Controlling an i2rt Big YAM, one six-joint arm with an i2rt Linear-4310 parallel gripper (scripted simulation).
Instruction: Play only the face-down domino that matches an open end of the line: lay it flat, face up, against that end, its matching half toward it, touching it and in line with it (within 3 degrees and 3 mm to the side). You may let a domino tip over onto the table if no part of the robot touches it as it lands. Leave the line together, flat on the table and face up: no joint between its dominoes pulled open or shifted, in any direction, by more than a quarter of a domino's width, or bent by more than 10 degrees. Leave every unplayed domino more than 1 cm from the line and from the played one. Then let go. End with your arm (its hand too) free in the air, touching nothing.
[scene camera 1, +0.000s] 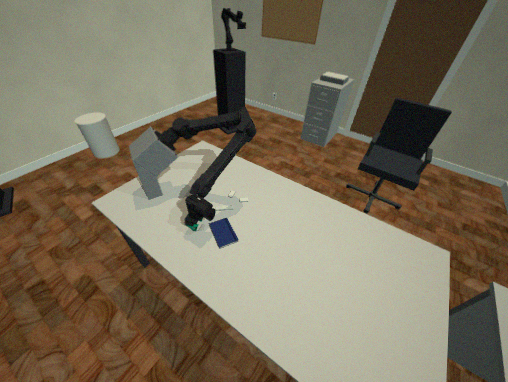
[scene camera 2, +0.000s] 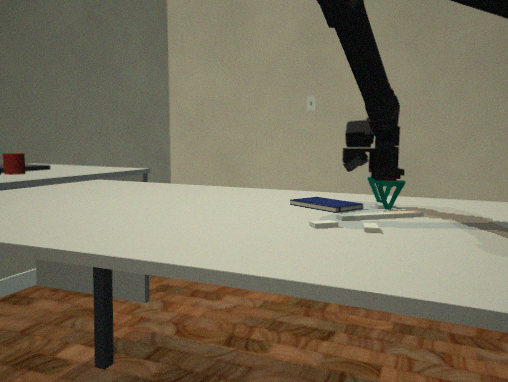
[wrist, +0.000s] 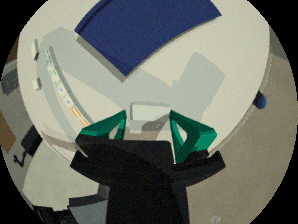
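The wrist view shows the gripper (wrist: 147, 113), and scene camera 2 shows the gripper (scene camera 2: 384, 207) as well.
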